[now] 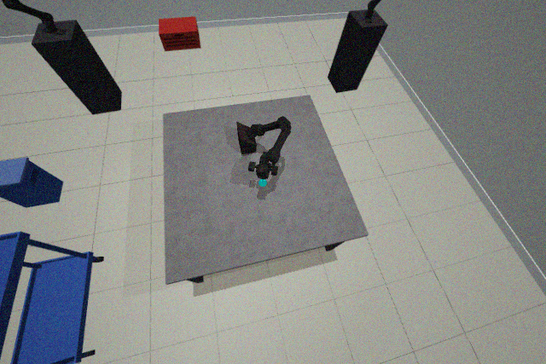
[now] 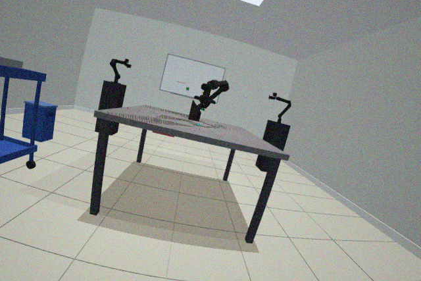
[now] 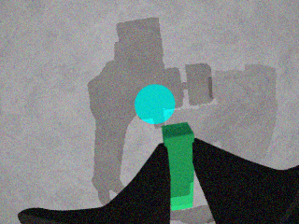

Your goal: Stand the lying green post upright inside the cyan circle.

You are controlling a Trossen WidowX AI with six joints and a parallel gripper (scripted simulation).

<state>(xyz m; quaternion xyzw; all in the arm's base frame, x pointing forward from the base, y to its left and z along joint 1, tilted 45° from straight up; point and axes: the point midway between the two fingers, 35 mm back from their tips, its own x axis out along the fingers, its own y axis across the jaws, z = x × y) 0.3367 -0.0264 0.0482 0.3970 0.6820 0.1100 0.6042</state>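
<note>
My gripper tip is 1 cm to the right of the cyan circle and 14 cm above it. The rest, counted from my gripper tip: green post (2 cm behind, 1 cm to the left).
</note>
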